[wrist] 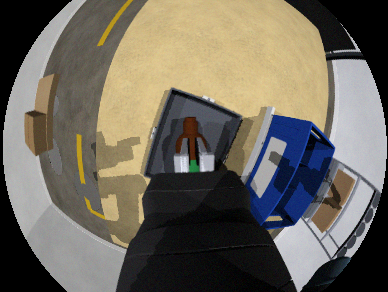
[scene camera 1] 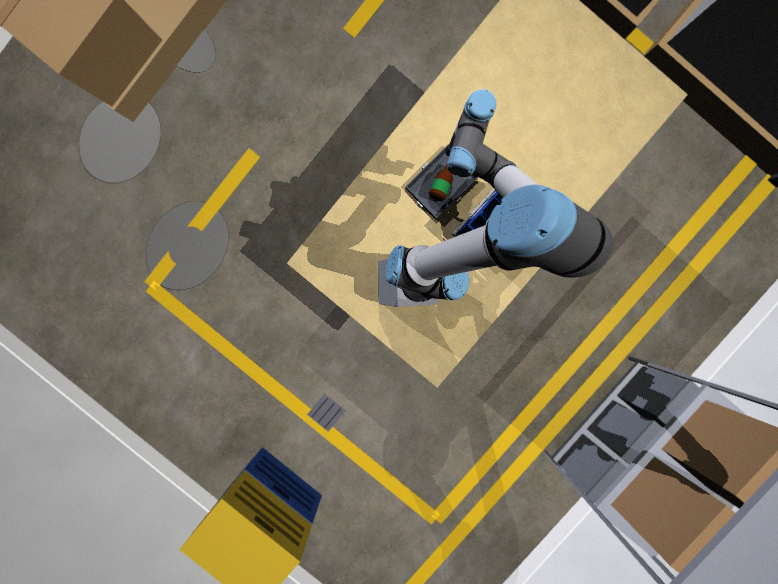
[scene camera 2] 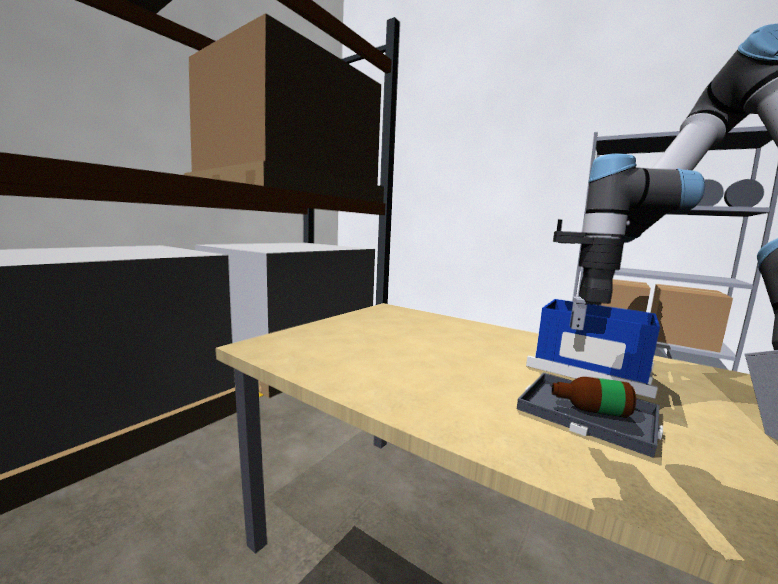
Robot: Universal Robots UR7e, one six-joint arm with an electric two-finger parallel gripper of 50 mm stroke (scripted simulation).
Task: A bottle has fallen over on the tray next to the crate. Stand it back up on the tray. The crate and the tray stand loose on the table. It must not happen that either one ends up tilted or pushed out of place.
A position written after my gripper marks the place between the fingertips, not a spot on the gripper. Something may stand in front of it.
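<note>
My gripper [scene camera 2: 576, 328] is there for me to see, and the wrist view has my gripper too [wrist: 192, 146]. I can also see a blue crate [scene camera 2: 625, 349], and there's a bottle [scene camera 2: 617, 398] as well.
</note>
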